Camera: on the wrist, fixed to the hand. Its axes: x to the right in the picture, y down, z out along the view.
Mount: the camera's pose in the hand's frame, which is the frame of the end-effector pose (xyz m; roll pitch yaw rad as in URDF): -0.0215 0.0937 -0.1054 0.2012 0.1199 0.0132
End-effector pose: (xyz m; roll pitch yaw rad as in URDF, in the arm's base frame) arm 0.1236 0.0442 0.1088 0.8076 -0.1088 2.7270
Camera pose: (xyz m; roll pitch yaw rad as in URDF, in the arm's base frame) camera 0.0859 -0.0932 0.1014 1.0011 -0.0350 2.8227
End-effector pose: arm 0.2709 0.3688 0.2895 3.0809 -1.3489 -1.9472
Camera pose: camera 0.2314 0.5058 0.2929 -2.9450 -1.4692 -2.0047
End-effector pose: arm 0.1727 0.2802 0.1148 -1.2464 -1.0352 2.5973
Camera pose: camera 0.1283 0.3889 0.0338 -0.8803 -0.9754 2.4013
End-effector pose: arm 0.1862 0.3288 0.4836 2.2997 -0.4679 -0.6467
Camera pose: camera 0.1302 0.3914 0.5989 2.4536 -0.5557 -0.5518
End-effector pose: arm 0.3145 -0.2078 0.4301 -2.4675 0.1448 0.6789
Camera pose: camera 0.3879 -0.3272 0.4568 -2.2758 0.0589 0.5938
